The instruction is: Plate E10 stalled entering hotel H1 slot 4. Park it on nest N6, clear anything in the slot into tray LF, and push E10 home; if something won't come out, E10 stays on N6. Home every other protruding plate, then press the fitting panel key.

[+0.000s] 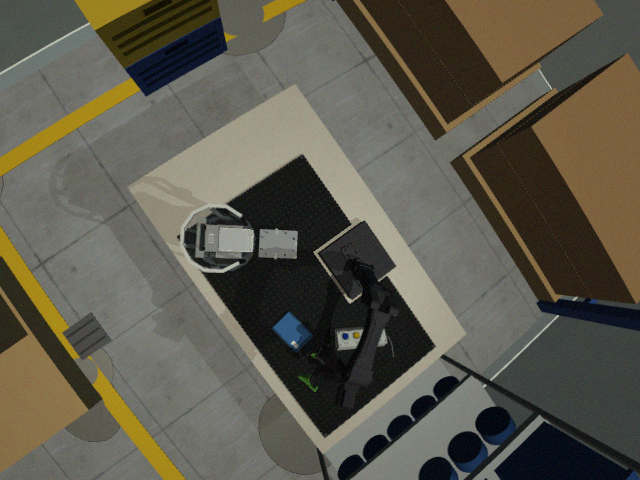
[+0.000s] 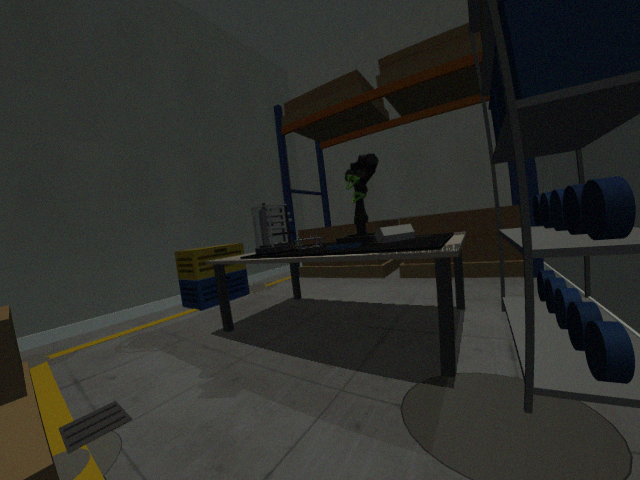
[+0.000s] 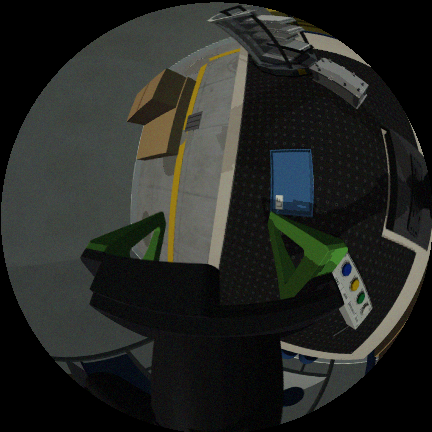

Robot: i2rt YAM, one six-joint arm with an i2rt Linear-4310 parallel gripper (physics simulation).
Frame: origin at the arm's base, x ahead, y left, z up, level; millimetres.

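Seen in the pictures: gripper, between the fingertips: [image 1: 304, 365] [image 2: 349, 196] [image 3: 216, 217]; arm's base, origin of its link: [image 1: 357, 265] [image 2: 362, 235].
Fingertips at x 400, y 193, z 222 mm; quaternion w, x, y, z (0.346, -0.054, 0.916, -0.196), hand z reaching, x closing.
Pixels of each thing's top centre, then the offset from my fingertips to it. Level surfaces: height alone.
- Hotel H1, centre of its top: [image 1: 214, 236] [image 2: 269, 203] dx +56, dy -559, dz +49 mm
- low grey block with small pins, centre of its top: [image 1: 278, 243] [image 2: 307, 236] dx -132, dy -444, dz -184 mm
- blue tray LF, centre of its top: [image 3: 291, 180] [image 1: 292, 332] [image 2: 344, 244] dx -5, dy -71, dz -242 mm
- white key panel, centre of its top: [image 3: 350, 302] [image 1: 363, 341] [image 2: 393, 225] dx -255, dy +104, dz -176 mm
- black mat, height of its surface: dz -259 mm
- pale table, height of its surface: dz -272 mm
Hotel H1 [image 1: 210, 246] [image 2: 265, 227] [image 3: 260, 45] stands at the mat's far left end, holding several stacked pale plates; slot numbers, E10 and anything jammed cannot be made out. A low grey block with small pins [image 1: 278, 243] [image 3: 340, 80], apparently the nest, lies beside the hotel; no plate shows on it. The blue tray LF [image 1: 290, 329] [image 3: 291, 175] lies mid-mat and looks empty. The white key panel [image 1: 340, 345] [image 2: 395, 233] [image 3: 353, 290] has blue, yellow and green keys. My gripper [image 1: 310, 368] [image 2: 351, 193] [image 3: 216, 217] is open and empty, high above the table's front-left edge.
The arm's dark base plate [image 1: 382, 250] [image 3: 410, 175] sits at the table's right side. The black mat [image 1: 279, 289] [image 3: 340, 130] lies on a pale table [image 1: 248, 139]. A rack with blue round bins [image 1: 408, 439] [image 2: 526, 310] stands by the table's near end.
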